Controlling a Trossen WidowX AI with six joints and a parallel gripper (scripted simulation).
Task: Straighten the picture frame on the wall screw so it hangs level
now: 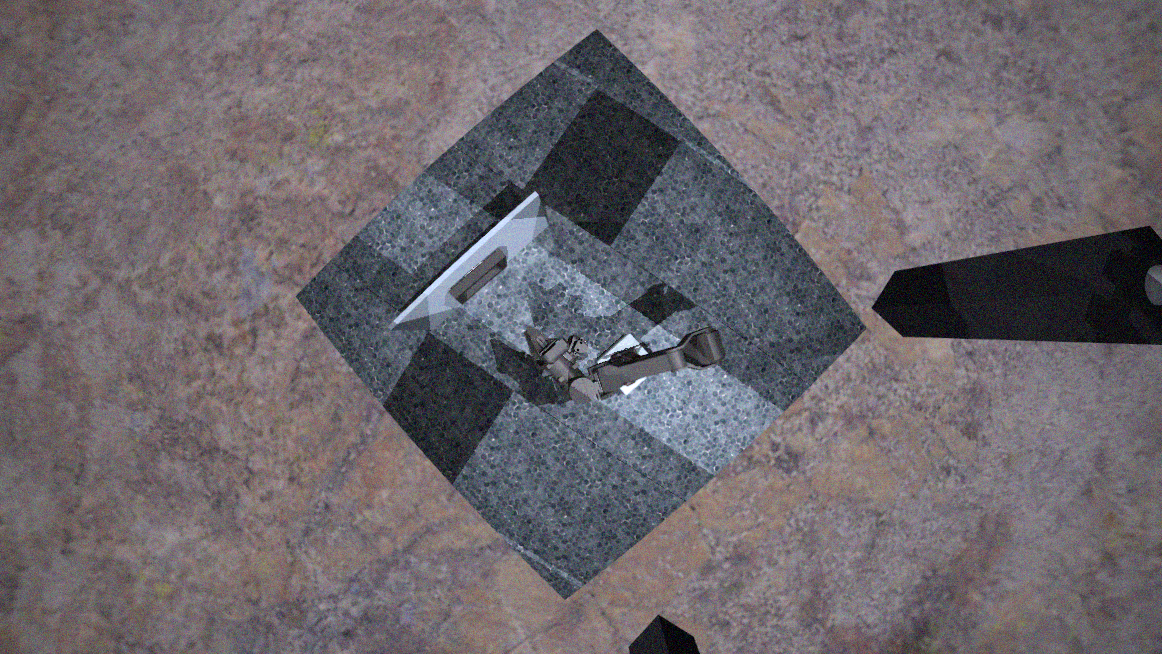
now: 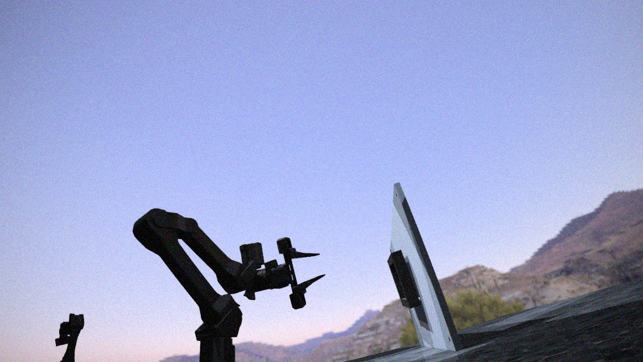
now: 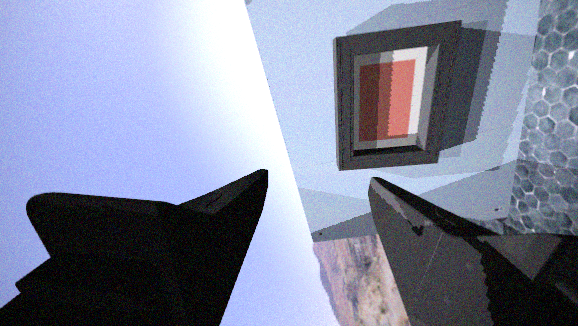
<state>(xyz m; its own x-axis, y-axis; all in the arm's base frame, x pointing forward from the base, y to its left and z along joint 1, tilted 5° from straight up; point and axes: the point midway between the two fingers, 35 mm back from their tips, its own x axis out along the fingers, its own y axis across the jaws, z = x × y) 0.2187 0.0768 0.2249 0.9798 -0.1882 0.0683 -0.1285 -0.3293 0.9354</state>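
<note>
The picture frame is 19 cm ahead of my gripper tip, 9 cm below it and 2 cm to the right of it. Round my gripper tip: wall panel: 20 cm ahead, 10 cm below, 3 cm to the right.
</note>
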